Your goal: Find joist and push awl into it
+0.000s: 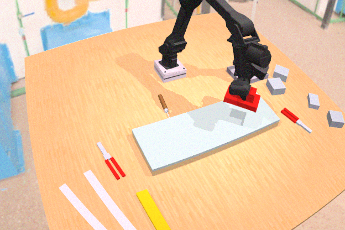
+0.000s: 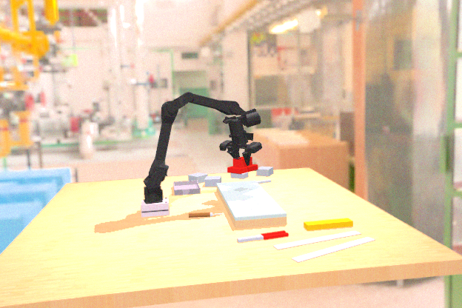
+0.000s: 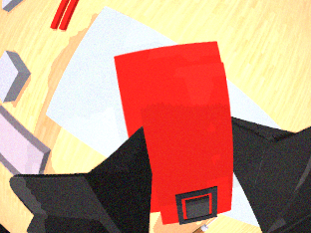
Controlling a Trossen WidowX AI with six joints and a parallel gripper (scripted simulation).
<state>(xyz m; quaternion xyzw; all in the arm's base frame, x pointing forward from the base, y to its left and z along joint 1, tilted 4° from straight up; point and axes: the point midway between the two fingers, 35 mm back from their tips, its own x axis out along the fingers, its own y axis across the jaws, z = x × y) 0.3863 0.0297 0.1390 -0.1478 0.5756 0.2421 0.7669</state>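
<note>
The red stud finder is 20 mm behind my gripper tip, 20 mm above it and 10 mm to the right of it. Also, from my gripper tip: awl (210 mm behind, 180 mm to the right, 140 mm below); then yellow strip (460 mm to the right, 140 mm below, 130 mm ahead); then lilac tray (250 mm to the left, 200 mm behind, 130 mm below).
</note>
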